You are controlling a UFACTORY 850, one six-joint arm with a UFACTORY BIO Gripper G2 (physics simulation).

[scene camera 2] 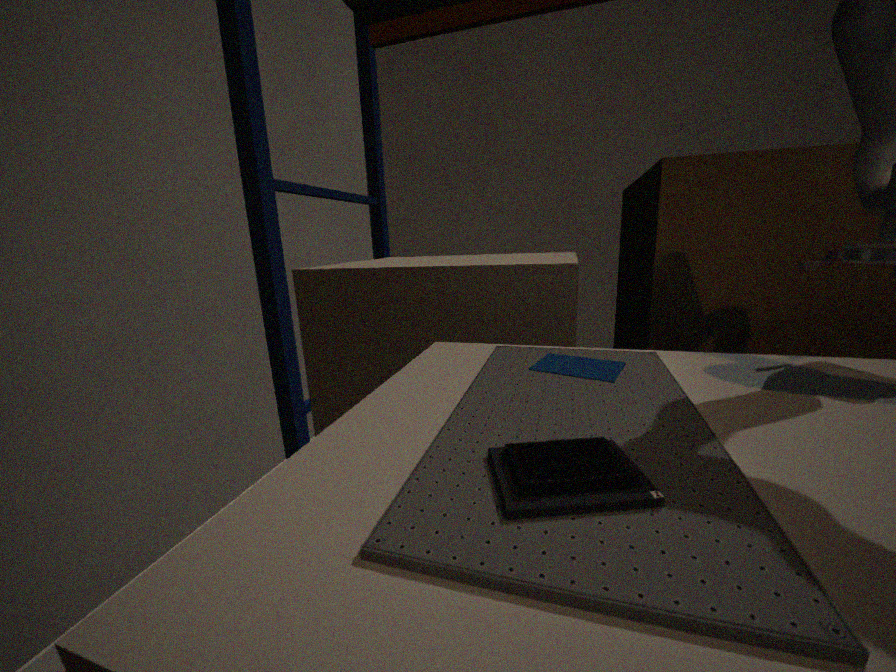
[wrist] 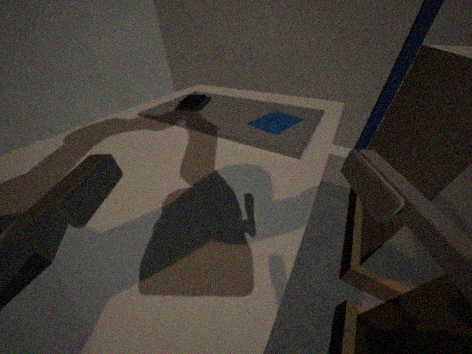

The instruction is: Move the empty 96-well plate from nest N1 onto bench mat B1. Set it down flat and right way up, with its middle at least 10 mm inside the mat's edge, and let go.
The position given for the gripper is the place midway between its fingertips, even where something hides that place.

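Observation:
Scene camera 2 gives you a black 96-well plate (scene camera 2: 545, 468), and there's a blue bench mat (scene camera 2: 596, 369) in it as well. The wrist view has the gripper (wrist: 230, 161), and the blue bench mat (wrist: 276, 122) shows there too.

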